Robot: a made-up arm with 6 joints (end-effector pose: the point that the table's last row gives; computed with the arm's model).
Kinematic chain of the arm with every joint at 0, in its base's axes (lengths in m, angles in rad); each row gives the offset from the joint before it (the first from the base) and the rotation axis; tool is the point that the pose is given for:
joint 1: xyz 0 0 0.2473 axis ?
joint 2: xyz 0 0 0 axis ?
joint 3: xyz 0 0 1.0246 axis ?
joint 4: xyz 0 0 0 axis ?
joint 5: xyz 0.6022 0 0 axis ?
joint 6: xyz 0 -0.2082 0 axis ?
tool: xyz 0 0 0
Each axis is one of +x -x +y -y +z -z.
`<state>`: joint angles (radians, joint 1 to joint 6).
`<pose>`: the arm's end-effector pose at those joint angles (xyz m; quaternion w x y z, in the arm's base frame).
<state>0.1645 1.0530 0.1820 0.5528 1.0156 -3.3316</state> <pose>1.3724 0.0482 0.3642 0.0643 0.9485 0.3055 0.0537</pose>
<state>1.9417 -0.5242 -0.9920 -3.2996 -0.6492 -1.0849</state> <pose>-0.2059 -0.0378 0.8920 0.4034 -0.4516 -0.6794 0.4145</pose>
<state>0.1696 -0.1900 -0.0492 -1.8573 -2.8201 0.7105</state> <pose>0.4147 0.1307 1.1402 0.0727 -0.0029 0.2699 0.9601</pose>
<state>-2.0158 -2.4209 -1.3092 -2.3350 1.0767 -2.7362</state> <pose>0.2482 0.1858 -0.0493 0.1697 -0.1469 0.3348 -0.9152</pose>
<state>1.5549 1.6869 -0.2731 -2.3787 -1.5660 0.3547</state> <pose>-0.1400 0.6584 -0.3740 0.1448 0.3727 0.9164 -0.0180</pose>
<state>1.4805 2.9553 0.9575 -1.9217 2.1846 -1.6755</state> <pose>-0.0927 -0.2302 -1.2267 0.7996 0.4921 -0.3147 0.1397</pose>
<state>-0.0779 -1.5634 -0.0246 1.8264 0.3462 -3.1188</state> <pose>-1.1989 0.1464 0.8632 0.6775 0.3340 -0.4634 0.4634</pose>
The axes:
joint 1: +z
joint 2: +y
joint 3: -y
joint 4: -x
joint 5: -y
joint 6: -x

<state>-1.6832 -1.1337 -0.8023 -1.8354 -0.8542 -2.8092</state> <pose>0.0870 0.2855 0.6869 0.4289 -0.8040 0.2041 -0.3577</pose>
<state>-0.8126 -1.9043 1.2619 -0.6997 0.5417 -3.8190</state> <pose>-1.1976 1.0329 0.0311 0.2969 -0.0122 0.6717 0.6786</pose>
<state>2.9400 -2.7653 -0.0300 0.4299 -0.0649 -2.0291</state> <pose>0.9824 -0.0076 -0.5473 0.6770 -0.6942 -0.1052 -0.2204</pose>
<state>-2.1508 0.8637 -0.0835 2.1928 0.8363 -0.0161</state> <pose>-0.5934 -1.1271 0.5229 0.8278 -0.2367 0.5030 -0.0762</pose>
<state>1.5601 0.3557 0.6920 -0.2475 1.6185 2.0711</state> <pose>0.2119 0.9399 1.3583 0.7859 -0.0530 -0.5534 -0.2709</pose>
